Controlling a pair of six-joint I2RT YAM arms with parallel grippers.
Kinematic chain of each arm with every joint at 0, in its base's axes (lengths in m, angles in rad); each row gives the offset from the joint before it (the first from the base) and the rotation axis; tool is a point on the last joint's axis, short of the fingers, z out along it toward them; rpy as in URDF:
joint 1: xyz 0 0 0.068 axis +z
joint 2: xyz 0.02 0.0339 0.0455 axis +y
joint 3: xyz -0.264 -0.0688 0 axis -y
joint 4: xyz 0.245 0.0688 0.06 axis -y
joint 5: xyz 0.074 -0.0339 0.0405 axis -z
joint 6: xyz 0.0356 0 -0.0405 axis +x
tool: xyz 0 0 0 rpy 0 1.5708 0
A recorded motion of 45 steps. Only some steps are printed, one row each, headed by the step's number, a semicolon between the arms.
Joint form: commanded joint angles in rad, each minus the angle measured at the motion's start. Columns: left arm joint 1, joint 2, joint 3, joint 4, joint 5, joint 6; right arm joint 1, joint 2, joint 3, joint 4, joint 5, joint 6.
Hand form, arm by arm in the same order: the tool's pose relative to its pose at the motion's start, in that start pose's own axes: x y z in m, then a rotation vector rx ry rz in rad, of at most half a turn. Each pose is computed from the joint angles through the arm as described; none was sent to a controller.
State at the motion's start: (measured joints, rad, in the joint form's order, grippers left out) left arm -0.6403 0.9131 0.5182 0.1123 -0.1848 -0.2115; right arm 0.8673 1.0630 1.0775 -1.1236 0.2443 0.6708
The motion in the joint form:
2: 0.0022 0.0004 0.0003 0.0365 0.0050 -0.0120; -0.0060 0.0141 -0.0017 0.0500 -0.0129 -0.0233
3: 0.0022 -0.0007 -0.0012 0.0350 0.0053 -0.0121; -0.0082 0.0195 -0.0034 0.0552 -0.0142 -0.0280
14: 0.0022 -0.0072 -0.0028 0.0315 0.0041 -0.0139; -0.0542 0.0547 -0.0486 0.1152 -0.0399 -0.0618
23: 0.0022 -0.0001 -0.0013 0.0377 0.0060 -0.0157; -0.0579 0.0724 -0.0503 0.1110 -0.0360 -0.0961
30: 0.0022 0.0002 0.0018 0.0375 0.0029 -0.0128; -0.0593 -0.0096 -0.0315 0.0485 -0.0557 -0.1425
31: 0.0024 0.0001 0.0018 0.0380 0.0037 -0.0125; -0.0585 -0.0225 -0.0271 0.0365 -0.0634 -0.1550
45: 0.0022 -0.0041 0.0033 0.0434 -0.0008 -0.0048; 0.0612 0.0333 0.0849 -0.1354 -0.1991 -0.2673
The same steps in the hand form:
2: -0.0040 -0.0006 0.0001 0.0105 -0.0342 -0.0192; -0.0050 0.0042 0.0038 -0.0276 -0.0191 -0.0101
3: -0.0035 -0.0004 -0.0001 0.0104 -0.0323 -0.0189; -0.0056 0.0048 0.0056 -0.0264 -0.0171 -0.0133
14: -0.0035 -0.0002 -0.0012 0.0096 -0.0339 -0.0210; -0.0087 0.0027 0.0265 -0.0129 0.0086 -0.0120
23: -0.0036 -0.0005 0.0000 0.0116 -0.0341 -0.0229; -0.0090 0.0031 0.0313 0.0049 0.0249 -0.0481
30: -0.0047 -0.0006 0.0000 0.0090 -0.0373 -0.0205; -0.0035 -0.0068 0.0076 -0.0319 0.0040 -0.0853
31: -0.0047 -0.0006 0.0000 0.0098 -0.0377 -0.0203; -0.0023 -0.0082 0.0036 -0.0416 0.0036 -0.0975
45: -0.0065 -0.0007 -0.0009 0.0077 -0.0493 -0.0147; 0.0076 0.0124 -0.0165 -0.1547 0.1798 -0.3336

